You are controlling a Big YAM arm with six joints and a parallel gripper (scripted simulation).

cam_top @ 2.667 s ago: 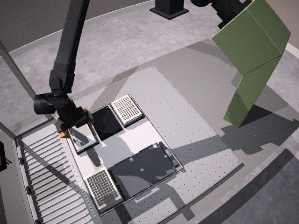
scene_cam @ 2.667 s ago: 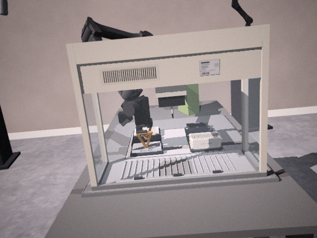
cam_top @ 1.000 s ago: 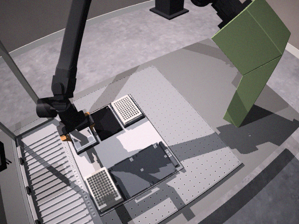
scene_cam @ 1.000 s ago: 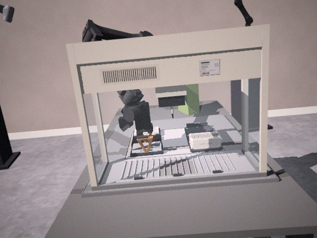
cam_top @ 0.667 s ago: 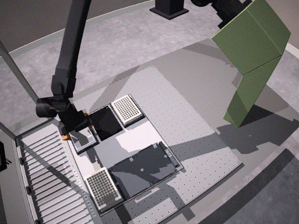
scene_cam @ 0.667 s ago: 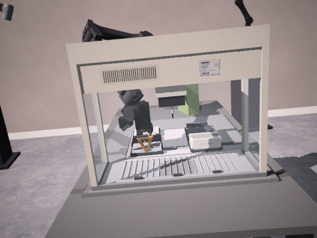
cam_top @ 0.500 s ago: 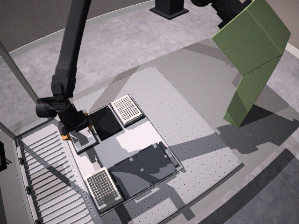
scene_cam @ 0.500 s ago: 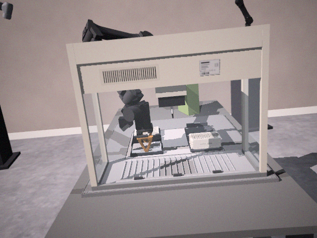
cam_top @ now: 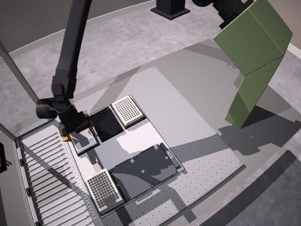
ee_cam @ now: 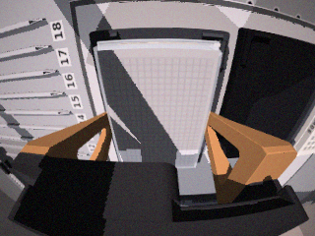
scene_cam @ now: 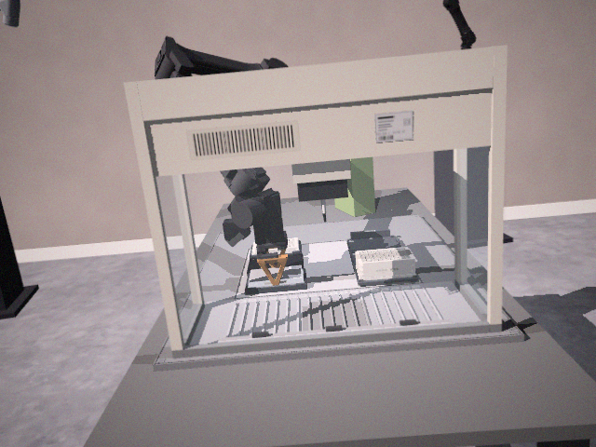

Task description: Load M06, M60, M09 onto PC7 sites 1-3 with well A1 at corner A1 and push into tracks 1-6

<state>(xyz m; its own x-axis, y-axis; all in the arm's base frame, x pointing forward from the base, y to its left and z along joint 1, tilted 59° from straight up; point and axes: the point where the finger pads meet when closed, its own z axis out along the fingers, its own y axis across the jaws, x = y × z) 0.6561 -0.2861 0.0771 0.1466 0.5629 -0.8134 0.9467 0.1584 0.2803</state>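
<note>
Now: the dark nest S3 2 cm below my hand. The rest, counted from my hand: nest S2: 11 cm behind, 2 cm below, 1 cm to the left; dark nest S1: 22 cm behind, 3 cm to the left, 2 cm below; dark carrier PC7: 27 cm to the left, 5 cm behind, 1 cm below.
</note>
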